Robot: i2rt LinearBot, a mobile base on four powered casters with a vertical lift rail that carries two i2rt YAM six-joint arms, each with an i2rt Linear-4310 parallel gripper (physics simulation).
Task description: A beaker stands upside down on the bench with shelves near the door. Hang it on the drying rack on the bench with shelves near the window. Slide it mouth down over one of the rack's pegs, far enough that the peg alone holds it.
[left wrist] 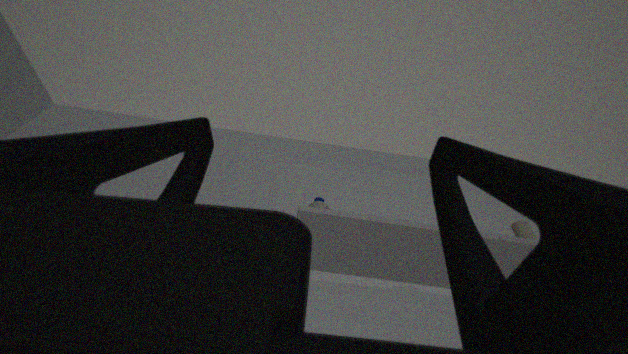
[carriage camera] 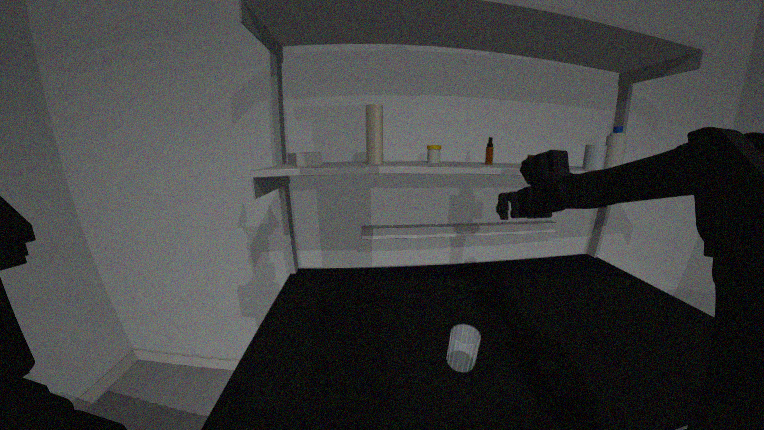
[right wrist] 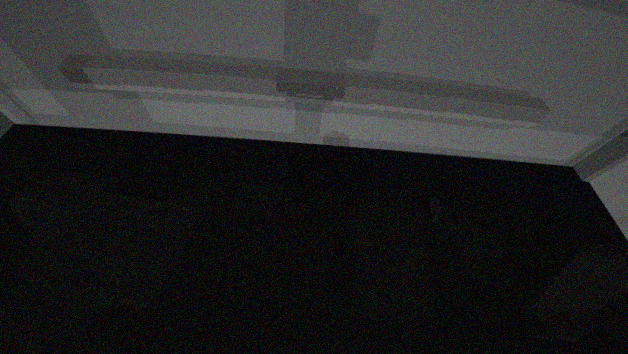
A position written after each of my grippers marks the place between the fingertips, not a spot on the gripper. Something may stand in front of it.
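Note:
My left gripper [left wrist: 321, 141], visible. My right gripper [carriage camera: 512, 208], visible. Clear beaker [carriage camera: 464, 342], visible; out of frame in the left wrist view; out of frame in the right wrist view.

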